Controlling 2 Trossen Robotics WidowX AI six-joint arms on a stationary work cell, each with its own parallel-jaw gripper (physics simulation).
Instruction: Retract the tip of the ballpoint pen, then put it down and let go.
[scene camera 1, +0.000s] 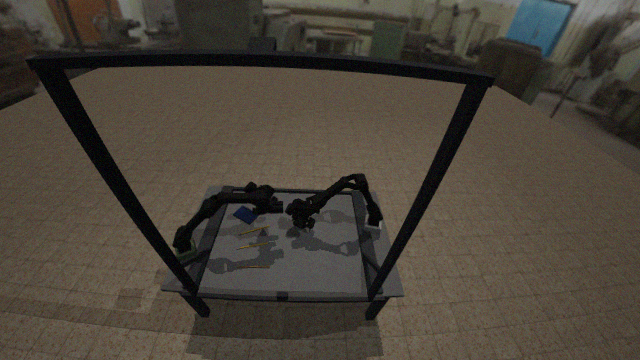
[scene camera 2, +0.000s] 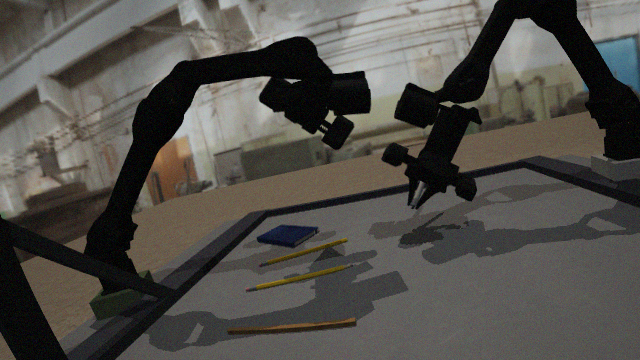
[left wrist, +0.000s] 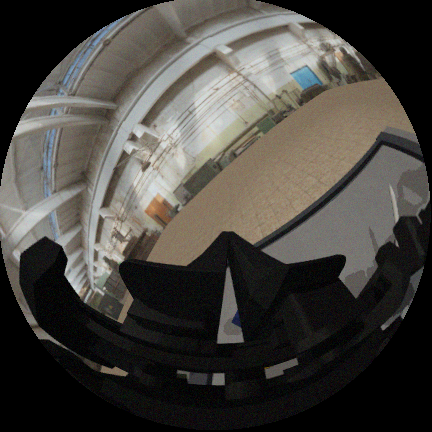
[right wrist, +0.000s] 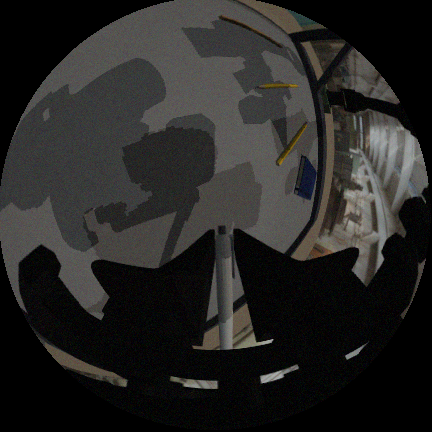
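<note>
My left gripper (scene camera 2: 307, 118), which I also find at (left wrist: 226, 236), is shut, and it holds nothing. My right gripper (scene camera 2: 412, 206) is visible too, and again at (right wrist: 223, 234). A pencil (scene camera 2: 349, 322) is resting on the table; in the left wrist view the pencil is out of frame.
</note>
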